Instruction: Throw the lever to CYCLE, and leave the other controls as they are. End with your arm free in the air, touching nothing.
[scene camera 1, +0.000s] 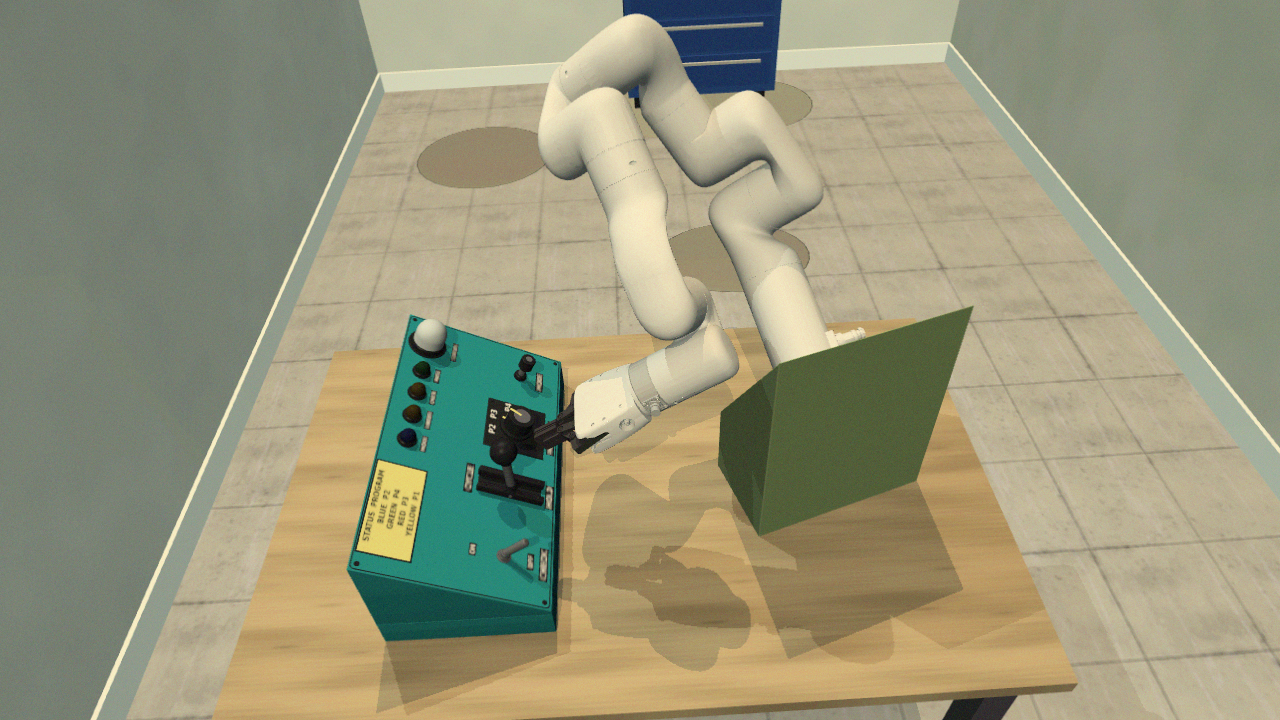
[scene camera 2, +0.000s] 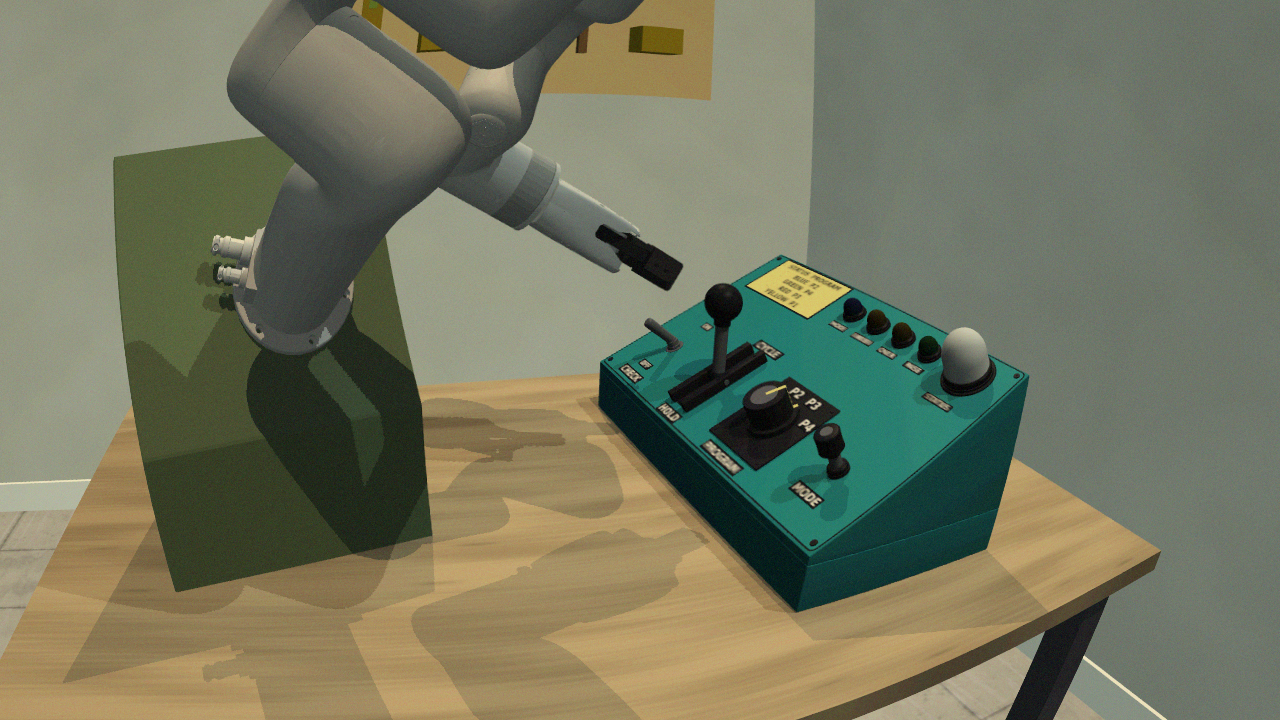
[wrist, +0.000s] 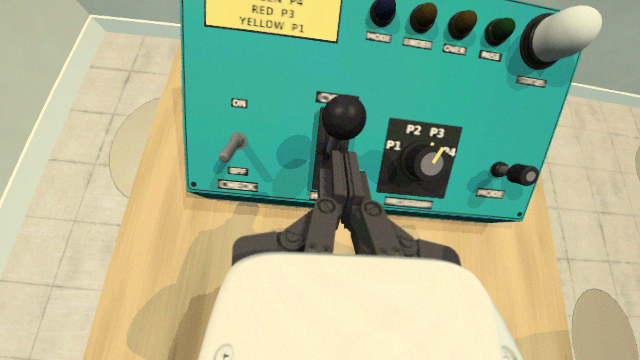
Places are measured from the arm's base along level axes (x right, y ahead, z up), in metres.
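Pixels of known places: gripper, fingertip midpoint: (scene camera 1: 539, 440) (scene camera 2: 673, 276) (wrist: 339, 166); arm's base at its link origin: (scene camera 1: 809, 373) (scene camera 2: 291, 286).
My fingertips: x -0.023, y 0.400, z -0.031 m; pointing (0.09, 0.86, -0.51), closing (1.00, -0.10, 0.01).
For each thing: its top centre in the pictures, then the offset to it from my fingertips. "spot": a spot on its surface instead.
- black ball knob at its top centre: (wrist: 348, 104) (scene camera 2: 725, 283) (scene camera 1: 501, 442) dx +0.013, dy +0.055, dz -0.007 m
- black slot at a spot on its surface: (scene camera 2: 689, 394) (scene camera 1: 530, 497) spot: dx +0.000, dy +0.030, dz -0.128 m
- PROGRAM dial at its top centre: (scene camera 2: 771, 383) (wrist: 437, 155) (scene camera 1: 516, 411) dx +0.131, dy +0.035, dz -0.073 m
- MODE stick at its top centre: (scene camera 2: 840, 423) (scene camera 1: 520, 357) (wrist: 532, 164) dx +0.250, dy +0.021, dz -0.067 m
- CHECK toggle at its top centre: (scene camera 2: 662, 317) (wrist: 225, 141) (scene camera 1: 513, 540) dx -0.108, dy +0.055, dz -0.076 m
The lever, a black ball knob (scene camera 1: 503, 450) (scene camera 2: 723, 302) (wrist: 344, 117) on a grey shaft, rises from about the middle of a black slot (scene camera 1: 528, 490) (scene camera 2: 689, 394) on the teal console (scene camera 1: 447, 501) (scene camera 2: 895, 501) (wrist: 270, 65). CYCLE marks the slot's far end and HOLD its near end. In the wrist view the knob partly covers the CYCLE label. My gripper (scene camera 1: 541, 436) (scene camera 2: 666, 271) (wrist: 339, 166) is shut and empty. Its tips are on the near, HOLD side of the knob; in scene camera 2 a small gap shows between them. The fingers hide part of the slot in the wrist view.
The PROGRAM dial (scene camera 1: 519, 420) (scene camera 2: 769, 404) (wrist: 430, 162) is beside the slot, with the MODE stick (scene camera 1: 526, 365) (scene camera 2: 830, 443) (wrist: 522, 175) beyond. The CHECK toggle (scene camera 1: 512, 550) (scene camera 2: 662, 333) (wrist: 232, 146) leans toward OFF. A green panel (scene camera 1: 859, 420) (scene camera 2: 187, 501) stands near the arm's base.
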